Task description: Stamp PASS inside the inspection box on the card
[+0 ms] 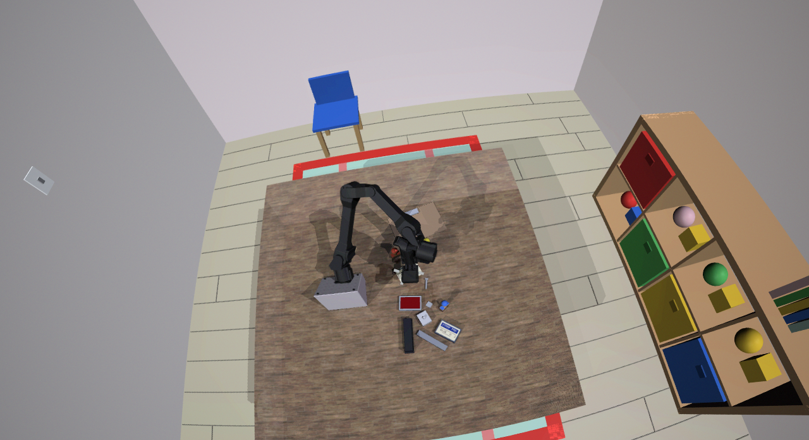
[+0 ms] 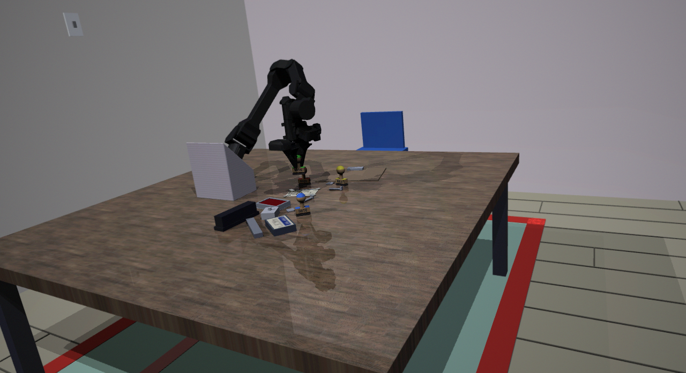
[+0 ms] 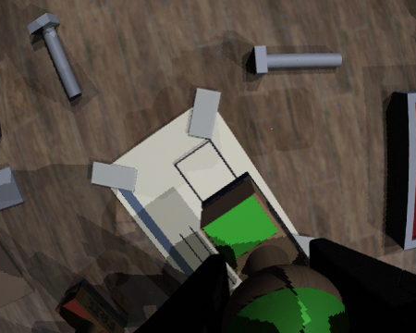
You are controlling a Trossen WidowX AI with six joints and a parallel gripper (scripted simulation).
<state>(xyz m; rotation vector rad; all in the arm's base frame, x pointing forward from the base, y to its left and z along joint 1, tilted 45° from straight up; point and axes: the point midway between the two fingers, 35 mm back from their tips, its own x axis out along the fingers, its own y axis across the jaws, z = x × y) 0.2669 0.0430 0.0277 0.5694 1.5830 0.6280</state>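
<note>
The white inspection card lies 10 cm below my gripper tip, 2 cm to the left of it and 2 cm behind it. Also, from my gripper tip: red ink pad: 12 cm to the right, 9 cm below, 1 cm behind; then red-knob stamp: 10 cm to the left, 7 cm below, 7 cm behind; then green-knobbed PASS stamp: right at my gripper tip.
</note>
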